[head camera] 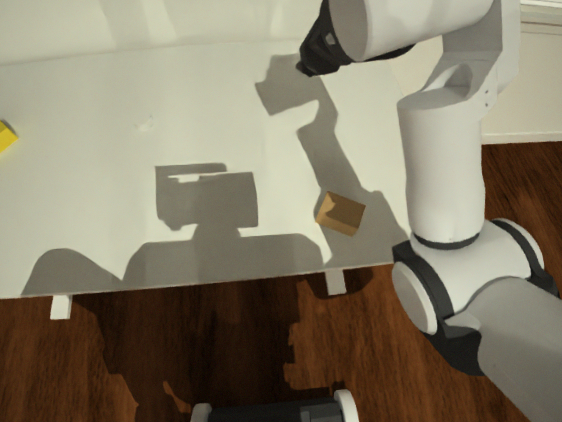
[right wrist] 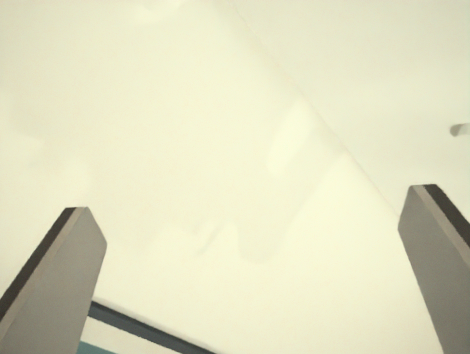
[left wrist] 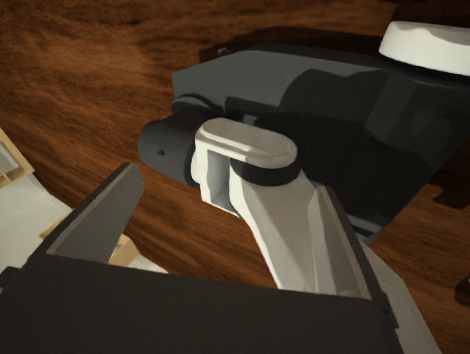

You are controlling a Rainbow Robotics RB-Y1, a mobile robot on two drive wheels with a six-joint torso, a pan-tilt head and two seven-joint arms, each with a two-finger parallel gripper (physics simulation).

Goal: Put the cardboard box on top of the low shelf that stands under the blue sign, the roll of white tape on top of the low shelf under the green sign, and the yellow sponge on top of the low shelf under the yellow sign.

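Frame: origin at the robot's base, x back, y up, z left, level; centimetres.
Seen in the pictures: left gripper, fingertip midpoint: (left wrist: 225, 186); right gripper, fingertip midpoint: (right wrist: 245, 216); robot's base, origin of the base link: (head camera: 274, 420).
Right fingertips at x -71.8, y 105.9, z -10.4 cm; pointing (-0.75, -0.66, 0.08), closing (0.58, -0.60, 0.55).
Offsets run from my right fingertips to a thing's middle. "spot": to the spot under its first point. Level surfaces: height alone.
The cardboard box @(dx +16.2, dy -31.3, dz -7.1 cm) (head camera: 341, 214) rests on the white table @(dy -33.8 cm) (head camera: 100, 100), near its front edge at the right of the head view. A yellow block @(spot: dx -12.2, dy -31.4, dz +78.1 cm) (head camera: 6, 137), which looks like the sponge, is cut off by the left edge of the head view. The roll of white tape, the signs and the low shelves cannot be made out. My right gripper (head camera: 304, 70) (right wrist: 245, 216) is open and empty above the table's far part, away from the box. My left gripper (left wrist: 225, 186) is open and empty, pointing towards the floor and my base.
A small pale thing @(dx -14.9, dy -32.6, dz +40.5 cm) (head camera: 144, 124) lies on the table. My dark wheeled base (head camera: 275, 412) (left wrist: 260, 75) stands on the wood floor @(dy -105.8 cm) (head camera: 240, 340) in front of the table. Light wood frames (left wrist: 25, 172) show at the left of the left wrist view. A dark strip (right wrist: 140, 327) crosses the right wrist view's lower left.
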